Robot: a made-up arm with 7 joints. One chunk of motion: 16 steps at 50 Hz.
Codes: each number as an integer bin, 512 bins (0 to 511) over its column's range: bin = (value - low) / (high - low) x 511, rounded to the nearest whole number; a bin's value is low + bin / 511 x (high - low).
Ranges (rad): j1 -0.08..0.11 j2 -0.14..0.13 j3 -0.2..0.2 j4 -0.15..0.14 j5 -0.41..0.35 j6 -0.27..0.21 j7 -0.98..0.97
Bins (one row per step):
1: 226 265 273 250 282 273 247
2: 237 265 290 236 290 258 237
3: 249 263 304 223 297 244 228
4: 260 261 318 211 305 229 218
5: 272 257 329 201 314 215 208
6: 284 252 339 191 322 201 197
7: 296 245 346 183 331 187 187
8: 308 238 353 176 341 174 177
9: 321 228 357 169 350 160 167
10: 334 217 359 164 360 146 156
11: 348 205 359 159 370 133 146
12: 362 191 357 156 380 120 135
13: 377 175 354 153 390 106 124
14: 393 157 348 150 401 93 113
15: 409 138 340 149 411 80 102
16: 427 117 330 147 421 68 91
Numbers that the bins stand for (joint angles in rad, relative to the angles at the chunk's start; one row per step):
1: 0.0040 0.0000 0.0137 -0.0081 0.0094 -0.0136 -0.0374
2: 0.0081 0.0000 0.0270 -0.0161 0.0213 -0.0277 -0.0756
3: 0.0126 -0.0010 0.0380 -0.0234 0.0317 -0.0408 -0.1099
4: 0.0167 -0.0021 0.0489 -0.0303 0.0436 -0.0549 -0.1481
5: 0.0211 -0.0042 0.0575 -0.0359 0.0570 -0.0680 -0.1863
6: 0.0256 -0.0068 0.0654 -0.0416 0.0689 -0.0812 -0.2282
7: 0.0301 -0.0105 0.0708 -0.0461 0.0823 -0.0943 -0.2664
8: 0.0345 -0.0142 0.0763 -0.0501 0.0972 -0.1066 -0.3046
9: 0.0394 -0.0195 0.0795 -0.0541 0.1105 -0.1197 -0.3427
10: 0.0442 -0.0253 0.0810 -0.0569 0.1254 -0.1329 -0.3847
11: 0.0494 -0.0317 0.0810 -0.0598 0.1403 -0.1451 -0.4229
12: 0.0546 -0.0391 0.0795 -0.0615 0.1552 -0.1573 -0.4648
13: 0.0602 -0.0475 0.0771 -0.0632 0.1700 -0.1704 -0.5068
14: 0.0661 -0.0570 0.0724 -0.0649 0.1864 -0.1826 -0.5488
15: 0.0721 -0.0671 0.0661 -0.0654 0.2013 -0.1949 -0.5908
16: 0.0788 -0.0782 0.0583 -0.0666 0.2161 -0.2061 -0.6327

